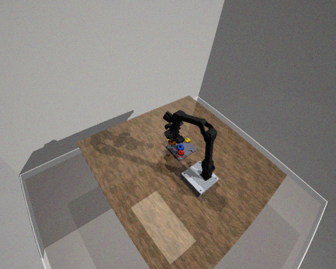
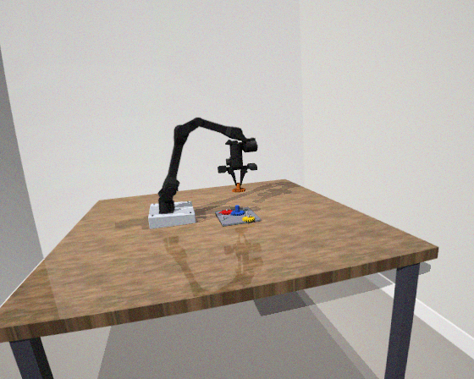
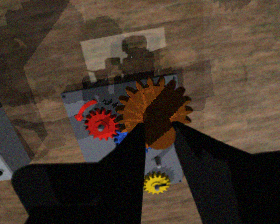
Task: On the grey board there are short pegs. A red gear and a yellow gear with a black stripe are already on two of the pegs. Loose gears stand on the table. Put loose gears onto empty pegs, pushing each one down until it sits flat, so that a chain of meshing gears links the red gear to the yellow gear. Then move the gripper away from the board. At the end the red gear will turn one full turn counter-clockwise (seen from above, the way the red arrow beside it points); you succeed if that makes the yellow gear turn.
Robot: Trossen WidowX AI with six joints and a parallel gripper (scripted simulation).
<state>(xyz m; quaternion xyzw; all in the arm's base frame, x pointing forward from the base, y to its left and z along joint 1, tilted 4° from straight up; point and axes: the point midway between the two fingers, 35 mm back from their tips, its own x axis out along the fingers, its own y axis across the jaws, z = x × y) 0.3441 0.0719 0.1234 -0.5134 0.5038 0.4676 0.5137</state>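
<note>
Right now the yellow gear is 10 mm ahead of my gripper tip, 180 mm to the right of it and 110 mm below it. Also, from my gripper tip: red gear (70 mm behind, 50 mm to the right, 110 mm below); then orange gear (10 mm below); then blue gear (20 mm behind, 80 mm to the right, 100 mm below).
</note>
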